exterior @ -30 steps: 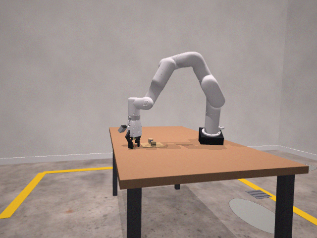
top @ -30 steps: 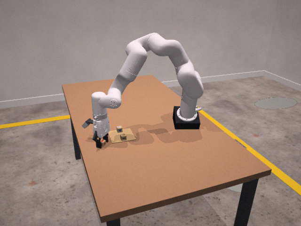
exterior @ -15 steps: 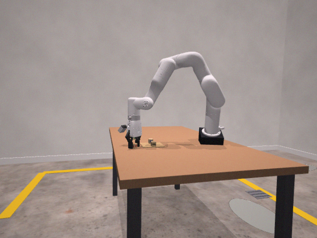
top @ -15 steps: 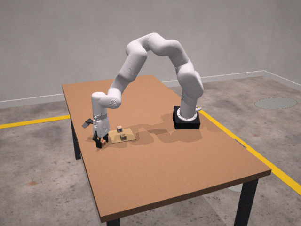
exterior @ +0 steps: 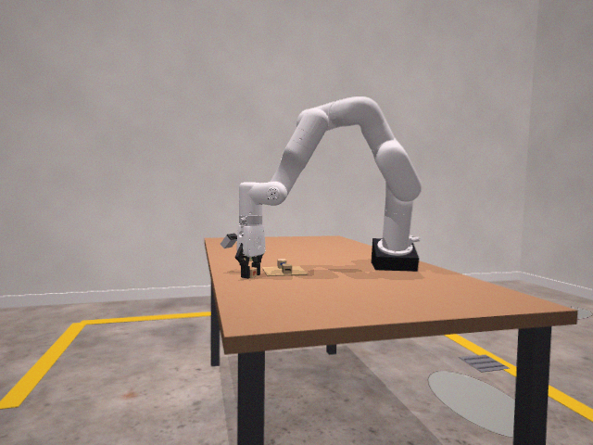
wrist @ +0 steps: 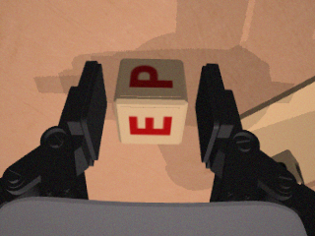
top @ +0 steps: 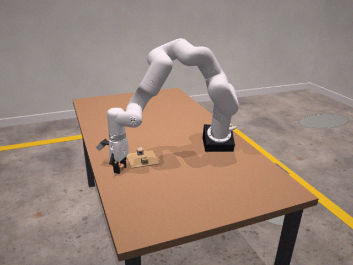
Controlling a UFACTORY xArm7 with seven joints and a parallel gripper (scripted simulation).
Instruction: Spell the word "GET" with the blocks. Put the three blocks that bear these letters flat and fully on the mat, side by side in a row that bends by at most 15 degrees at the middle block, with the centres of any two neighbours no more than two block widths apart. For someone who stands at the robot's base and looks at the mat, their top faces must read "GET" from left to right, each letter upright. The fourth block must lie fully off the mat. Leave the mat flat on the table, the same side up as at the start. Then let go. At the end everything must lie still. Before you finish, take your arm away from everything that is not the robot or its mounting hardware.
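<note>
My gripper is now 10 mm above the red-lettered block. Also, from my hand: green-lettered block (300 mm to the right, 40 mm behind, 10 mm below); then black-lettered block (130 mm behind, 20 mm to the right); then tan mat (130 mm behind, 60 mm to the right, 20 mm below).
</note>
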